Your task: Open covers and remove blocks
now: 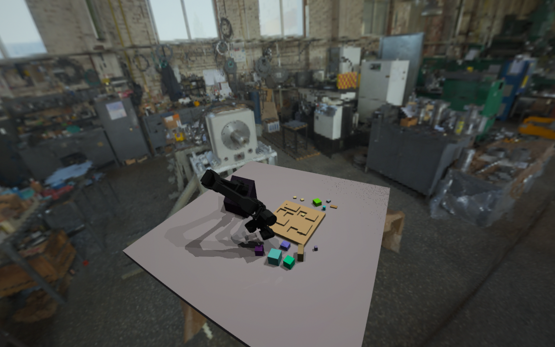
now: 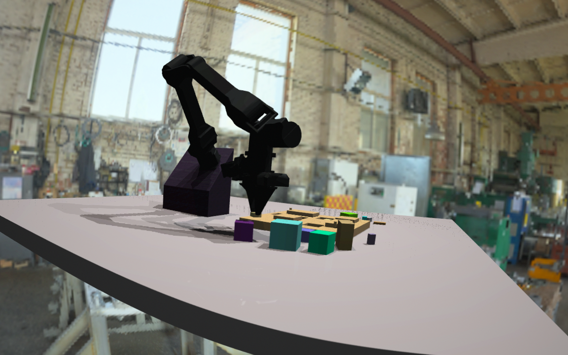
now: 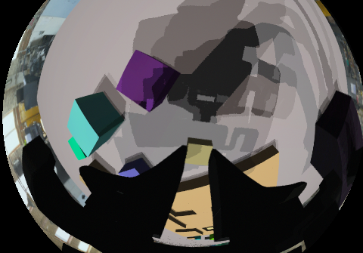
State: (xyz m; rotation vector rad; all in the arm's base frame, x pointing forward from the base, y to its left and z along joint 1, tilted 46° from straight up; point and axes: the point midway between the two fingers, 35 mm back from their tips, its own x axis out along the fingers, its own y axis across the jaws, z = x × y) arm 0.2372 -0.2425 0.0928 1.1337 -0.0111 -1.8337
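Now: gripper tip 22 cm to the right of the tan puzzle board, 11 cm short of it and 3 cm above it. Round my gripper tip: brown block: 21 cm ahead, 3 cm to the right, 2 cm below; tiny purple block: 28 cm ahead, 4 cm to the left, 4 cm below; violet block: 12 cm ahead, 4 cm below, 1 cm to the left.
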